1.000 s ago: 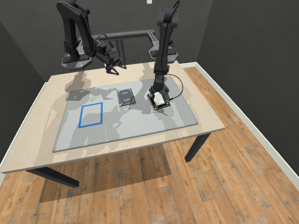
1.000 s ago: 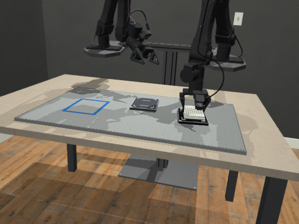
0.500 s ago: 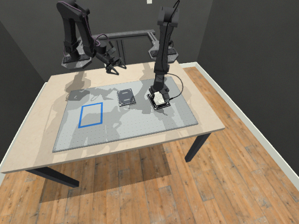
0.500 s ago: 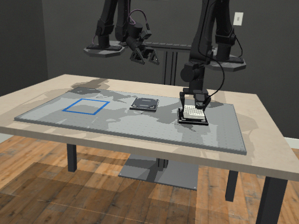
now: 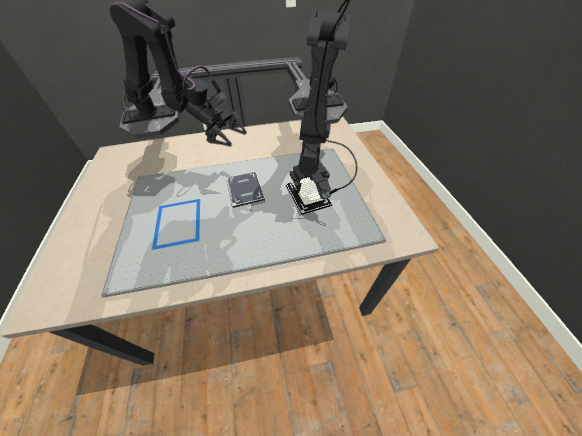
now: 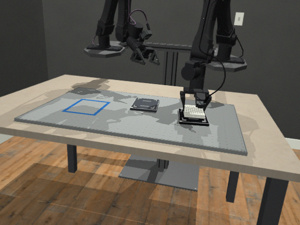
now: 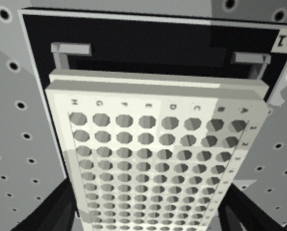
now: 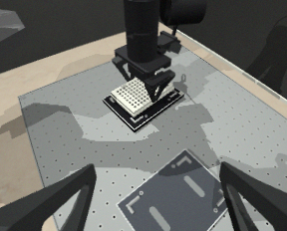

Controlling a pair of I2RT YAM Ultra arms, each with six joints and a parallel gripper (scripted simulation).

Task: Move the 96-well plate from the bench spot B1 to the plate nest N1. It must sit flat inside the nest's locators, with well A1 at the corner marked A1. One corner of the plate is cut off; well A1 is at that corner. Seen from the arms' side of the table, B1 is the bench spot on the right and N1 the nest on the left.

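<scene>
My left gripper is now 30 mm above the black plate nest. Round my left hand: white 96-well plate: 10 mm below.
</scene>
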